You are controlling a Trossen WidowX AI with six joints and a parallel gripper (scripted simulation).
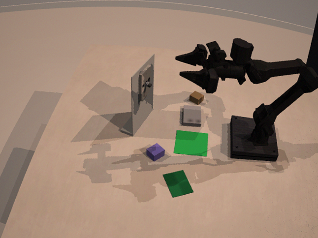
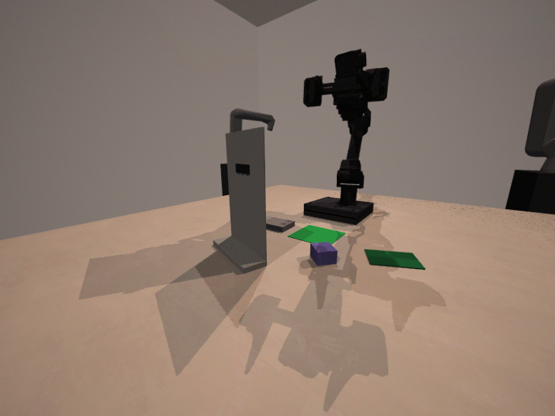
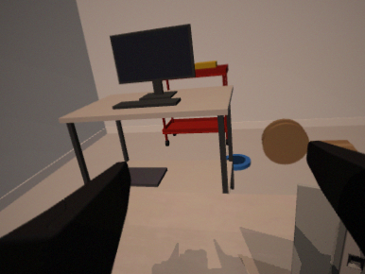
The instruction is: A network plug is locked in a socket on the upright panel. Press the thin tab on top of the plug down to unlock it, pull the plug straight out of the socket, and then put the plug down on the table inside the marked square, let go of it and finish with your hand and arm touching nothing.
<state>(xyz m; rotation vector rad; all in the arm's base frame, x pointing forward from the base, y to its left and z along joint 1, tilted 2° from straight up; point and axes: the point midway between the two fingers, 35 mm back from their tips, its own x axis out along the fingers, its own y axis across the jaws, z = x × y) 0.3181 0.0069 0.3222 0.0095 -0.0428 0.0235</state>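
My gripper tip is now 180 mm above the grey network plug, 160 mm to the left of it and 80 mm short of it. Also, from my gripper tip: grey upright panel: 250 mm below, 170 mm to the right, 100 mm ahead; bright green square: 370 mm below, 80 mm behind, 50 mm to the right; purple cube: 360 mm below, 50 mm ahead.
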